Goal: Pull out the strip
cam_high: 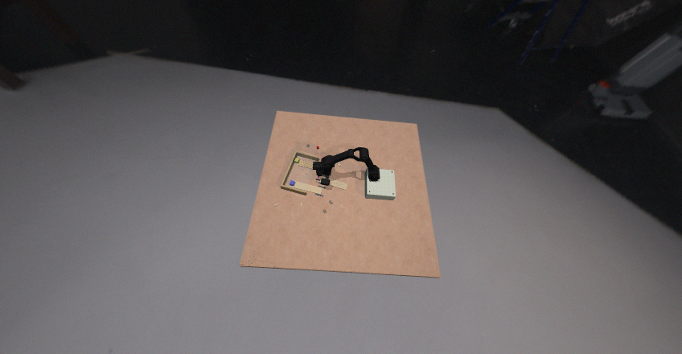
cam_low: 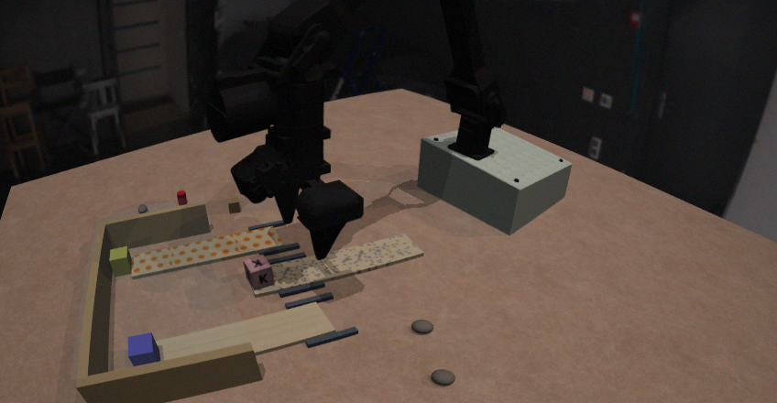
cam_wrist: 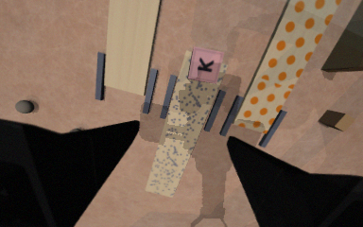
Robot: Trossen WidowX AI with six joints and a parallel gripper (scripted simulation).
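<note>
Now: the pink cube marked k 60 mm ahead of my gripper tip, 20 mm to the right of it and 40 mm below it. Round my gripper tip: red cylinder: 50 mm ahead, 310 mm to the right, 50 mm below; speckled strip: 40 mm behind, 10 mm to the left, 50 mm below; brown block: 20 mm behind, 220 mm to the right, 50 mm below.
</note>
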